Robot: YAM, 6 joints.
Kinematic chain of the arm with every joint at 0, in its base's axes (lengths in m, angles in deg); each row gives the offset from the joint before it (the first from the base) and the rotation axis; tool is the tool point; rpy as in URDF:
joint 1: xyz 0 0 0.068 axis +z
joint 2: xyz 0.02 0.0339 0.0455 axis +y
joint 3: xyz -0.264 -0.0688 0 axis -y
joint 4: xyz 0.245 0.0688 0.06 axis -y
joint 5: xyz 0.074 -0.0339 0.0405 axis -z
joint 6: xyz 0.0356 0 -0.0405 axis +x
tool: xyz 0 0 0 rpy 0 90 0
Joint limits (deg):
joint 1: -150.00..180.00
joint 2: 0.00..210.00
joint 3: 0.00..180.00
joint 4: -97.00..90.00
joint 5: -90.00..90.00
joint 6: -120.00..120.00
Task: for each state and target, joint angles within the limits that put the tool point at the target. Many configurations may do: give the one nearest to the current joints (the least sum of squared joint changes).
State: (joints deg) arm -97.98 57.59 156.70 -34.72 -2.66 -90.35
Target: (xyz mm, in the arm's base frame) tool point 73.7 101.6 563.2
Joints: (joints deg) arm -123.16 38.60 124.40 -66.38 -9.91 -90.35
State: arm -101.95 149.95 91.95 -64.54 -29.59 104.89
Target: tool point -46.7 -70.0 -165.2
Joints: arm -130.42 190.85 66.73 -59.85 -16.03 104.89
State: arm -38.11 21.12 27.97 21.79 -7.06 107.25
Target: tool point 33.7 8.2 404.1
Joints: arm -16.42 12.30 36.54 24.56 -29.24 107.25
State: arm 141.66 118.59 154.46 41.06 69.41 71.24
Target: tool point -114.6 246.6 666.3
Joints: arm 121.16 113.39 159.76 31.39 56.03 71.24
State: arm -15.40 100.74 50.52 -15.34 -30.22 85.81
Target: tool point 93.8 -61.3 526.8
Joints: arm -40.61 46.39 78.87 -10.43 -24.08 85.81
